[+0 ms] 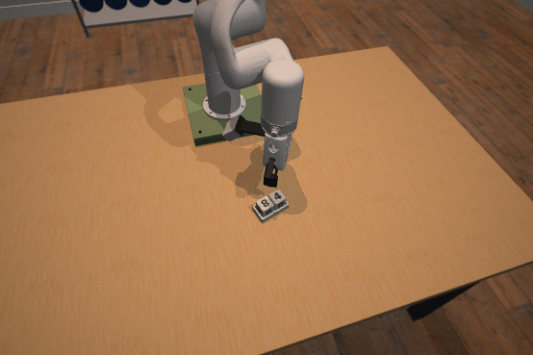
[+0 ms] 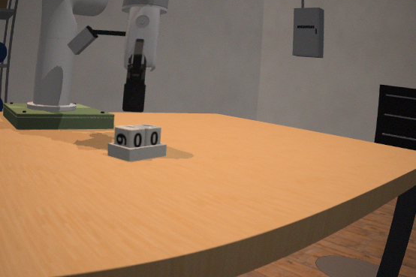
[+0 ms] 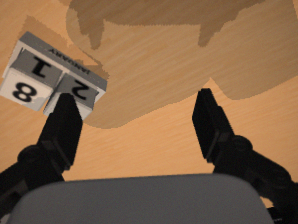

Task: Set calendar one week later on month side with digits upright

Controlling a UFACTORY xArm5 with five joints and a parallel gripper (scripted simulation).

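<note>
Now: the digit cube 7 cm ahead of my hand, 5 cm to the right of it and 4 cm below it. Round my hand: tray: 7 cm ahead, 3 cm to the right, 6 cm below.
</note>
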